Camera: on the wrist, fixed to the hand. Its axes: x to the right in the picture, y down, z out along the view.
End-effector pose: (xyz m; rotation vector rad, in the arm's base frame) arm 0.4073 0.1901 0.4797 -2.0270 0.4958 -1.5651
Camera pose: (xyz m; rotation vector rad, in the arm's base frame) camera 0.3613 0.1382 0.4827 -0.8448 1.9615 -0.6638
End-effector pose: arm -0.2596 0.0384 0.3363 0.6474 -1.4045 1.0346
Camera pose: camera -0.2695 0.1068 0.3421 -1.1232 -1.6709 1.8297
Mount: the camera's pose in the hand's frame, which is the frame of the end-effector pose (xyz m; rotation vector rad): 0.0203 0.0380 -0.0544 -0.3817 0.2955 1.6049
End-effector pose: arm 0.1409 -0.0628 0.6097 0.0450 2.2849 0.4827
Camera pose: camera 0.0836 -0.0418 0.6428 1.7493 1.8974 1.7488
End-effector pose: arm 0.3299 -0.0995 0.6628 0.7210 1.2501 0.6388
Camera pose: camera 0.2793 -0.0529 0.6716 1.2541 0.5151 2.2656
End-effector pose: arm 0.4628 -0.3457 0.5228 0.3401 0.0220 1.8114
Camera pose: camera 0.4092 -0.3278 0.4825 0.2902 0.4405 -2.8339
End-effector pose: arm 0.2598 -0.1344 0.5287 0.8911 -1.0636 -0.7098
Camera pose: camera 0.3204 -0.1191 0.5589 -0.3199 -0.9731 0.5586
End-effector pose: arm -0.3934 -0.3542 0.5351 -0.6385 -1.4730 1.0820
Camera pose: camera -0.3523 -0.3058 0.5072 -2.3348 -0.6834 1.6966
